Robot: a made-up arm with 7 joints. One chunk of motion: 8 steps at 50 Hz.
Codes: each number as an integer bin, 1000 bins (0 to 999) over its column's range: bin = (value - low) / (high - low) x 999, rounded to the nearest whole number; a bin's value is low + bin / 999 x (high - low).
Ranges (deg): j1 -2.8..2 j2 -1.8..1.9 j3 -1..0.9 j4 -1.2..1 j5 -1.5..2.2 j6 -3.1..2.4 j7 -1.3..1
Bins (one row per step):
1: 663 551 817 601 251 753 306
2: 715 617 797 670 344 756 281
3: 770 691 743 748 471 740 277
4: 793 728 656 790 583 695 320
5: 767 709 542 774 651 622 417
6: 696 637 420 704 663 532 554
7: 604 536 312 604 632 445 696
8: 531 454 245 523 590 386 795
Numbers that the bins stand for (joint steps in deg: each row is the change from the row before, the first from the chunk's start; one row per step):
1: 0.386 0.241 0.554 0.124 -0.570 1.046 -0.595
2: 0.635 0.485 0.516 0.275 -0.226 1.062 -0.653
3: 0.900 0.759 0.413 0.447 0.244 0.974 -0.662
4: 1.010 0.896 0.248 0.540 0.659 0.726 -0.563
5: 0.885 0.826 0.031 0.505 0.911 0.324 -0.340
6: 0.544 0.559 -0.201 0.350 0.956 -0.171 -0.025
7: 0.102 0.185 -0.407 0.130 0.841 -0.650 0.302
8: -0.249 -0.119 -0.534 -0.048 0.685 -0.975 0.530

